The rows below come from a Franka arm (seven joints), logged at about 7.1 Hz.
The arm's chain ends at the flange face. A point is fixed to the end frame.
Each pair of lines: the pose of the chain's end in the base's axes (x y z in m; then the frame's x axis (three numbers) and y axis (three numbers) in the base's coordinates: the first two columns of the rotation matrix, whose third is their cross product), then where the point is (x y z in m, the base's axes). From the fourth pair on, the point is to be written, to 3 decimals.
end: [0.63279, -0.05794, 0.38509, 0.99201, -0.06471, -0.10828, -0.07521, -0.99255, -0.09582]
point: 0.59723 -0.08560 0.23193
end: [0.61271, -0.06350, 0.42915, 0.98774, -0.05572, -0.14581, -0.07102, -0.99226, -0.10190]
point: 0.57167 -0.09011 0.27718
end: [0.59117, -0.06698, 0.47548, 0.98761, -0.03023, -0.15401, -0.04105, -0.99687, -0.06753]
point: 0.54957 -0.10001 0.32493
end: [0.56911, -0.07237, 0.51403, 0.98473, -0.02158, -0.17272, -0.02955, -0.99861, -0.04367]
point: 0.525 -0.109 0.365
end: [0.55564, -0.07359, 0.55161, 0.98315, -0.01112, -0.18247, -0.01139, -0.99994, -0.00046]
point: 0.511 -0.118 0.405
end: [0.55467, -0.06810, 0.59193, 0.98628, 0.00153, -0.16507, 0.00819, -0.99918, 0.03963]
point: 0.513 -0.119 0.446
